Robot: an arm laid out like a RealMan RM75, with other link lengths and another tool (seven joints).
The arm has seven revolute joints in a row. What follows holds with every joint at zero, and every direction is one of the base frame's.
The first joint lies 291 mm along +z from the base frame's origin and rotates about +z.
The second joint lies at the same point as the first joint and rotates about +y.
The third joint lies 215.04 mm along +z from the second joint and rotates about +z.
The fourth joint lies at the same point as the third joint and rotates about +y.
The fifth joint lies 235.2 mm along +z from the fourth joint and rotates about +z.
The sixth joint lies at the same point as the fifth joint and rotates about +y.
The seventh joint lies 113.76 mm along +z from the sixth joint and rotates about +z.
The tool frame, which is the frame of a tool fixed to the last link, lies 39 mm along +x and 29 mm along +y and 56 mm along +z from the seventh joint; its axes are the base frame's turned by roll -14.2, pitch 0 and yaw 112.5 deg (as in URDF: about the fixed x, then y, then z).
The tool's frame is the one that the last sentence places.
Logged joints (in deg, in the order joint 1, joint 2, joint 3, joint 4, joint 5, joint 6, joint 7), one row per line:
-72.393 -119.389 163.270 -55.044 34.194 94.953 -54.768
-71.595 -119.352 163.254 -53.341 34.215 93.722 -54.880
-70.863 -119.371 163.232 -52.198 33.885 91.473 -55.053
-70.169 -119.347 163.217 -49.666 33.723 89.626 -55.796
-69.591 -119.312 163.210 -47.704 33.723 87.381 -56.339
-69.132 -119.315 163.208 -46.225 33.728 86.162 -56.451
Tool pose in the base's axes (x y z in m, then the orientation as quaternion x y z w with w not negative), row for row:
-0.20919 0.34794 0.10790 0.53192 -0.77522 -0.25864 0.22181
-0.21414 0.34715 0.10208 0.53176 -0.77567 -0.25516 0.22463
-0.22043 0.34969 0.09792 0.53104 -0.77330 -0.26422 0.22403
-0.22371 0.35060 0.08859 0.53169 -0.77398 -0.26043 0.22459
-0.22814 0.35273 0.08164 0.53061 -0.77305 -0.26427 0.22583
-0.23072 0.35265 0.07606 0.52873 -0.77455 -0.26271 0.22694
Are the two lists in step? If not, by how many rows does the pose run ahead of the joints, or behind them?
They are in step.
